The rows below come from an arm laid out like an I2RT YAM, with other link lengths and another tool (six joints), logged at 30 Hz.
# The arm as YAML. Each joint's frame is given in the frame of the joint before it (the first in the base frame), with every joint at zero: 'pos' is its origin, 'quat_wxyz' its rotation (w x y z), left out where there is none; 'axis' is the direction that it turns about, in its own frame. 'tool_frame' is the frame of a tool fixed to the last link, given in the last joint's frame.
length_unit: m
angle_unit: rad
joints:
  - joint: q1
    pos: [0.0, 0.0, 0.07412]
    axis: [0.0, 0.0, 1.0]
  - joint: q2
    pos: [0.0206, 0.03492, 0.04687]
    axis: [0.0, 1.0, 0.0]
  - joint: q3
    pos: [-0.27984, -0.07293, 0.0]
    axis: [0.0, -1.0, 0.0]
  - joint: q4
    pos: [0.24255, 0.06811, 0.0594]
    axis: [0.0, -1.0, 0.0]
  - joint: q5
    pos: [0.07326, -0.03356, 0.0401]
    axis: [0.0, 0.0, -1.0]
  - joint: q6
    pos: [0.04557, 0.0, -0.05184]
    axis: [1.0, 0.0, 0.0]
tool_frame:
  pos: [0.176, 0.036, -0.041]
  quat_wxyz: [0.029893, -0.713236, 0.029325, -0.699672]
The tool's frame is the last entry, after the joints.
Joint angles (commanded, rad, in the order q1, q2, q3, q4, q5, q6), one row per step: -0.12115 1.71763 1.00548 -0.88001 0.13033 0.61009; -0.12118 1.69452 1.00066 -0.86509 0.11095 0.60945; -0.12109 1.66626 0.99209 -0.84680 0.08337 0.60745; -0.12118 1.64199 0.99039 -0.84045 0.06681 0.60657; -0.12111 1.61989 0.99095 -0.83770 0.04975 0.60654; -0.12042 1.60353 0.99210 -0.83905 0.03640 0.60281; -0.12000 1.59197 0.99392 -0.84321 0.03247 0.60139; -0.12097 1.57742 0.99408 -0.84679 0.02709 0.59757
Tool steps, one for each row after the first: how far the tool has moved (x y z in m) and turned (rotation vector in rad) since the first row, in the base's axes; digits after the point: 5 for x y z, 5 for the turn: 0.00603 0.00367 0.00459 0.01524 -0.03523 0.00051; 0.01224 0.00918 0.01017 0.03802 -0.07605 0.00335; 0.01676 0.01235 0.01630 0.05090 -0.10666 0.00530; 0.02075 0.01573 0.02263 0.06471 -0.13393 0.00691; 0.02269 0.01864 0.02757 0.07587 -0.15121 0.01263; 0.02339 0.01954 0.03105 0.07858 -0.16069 0.01511; 0.02380 0.02038 0.03495 0.08224 -0.17209 0.01882
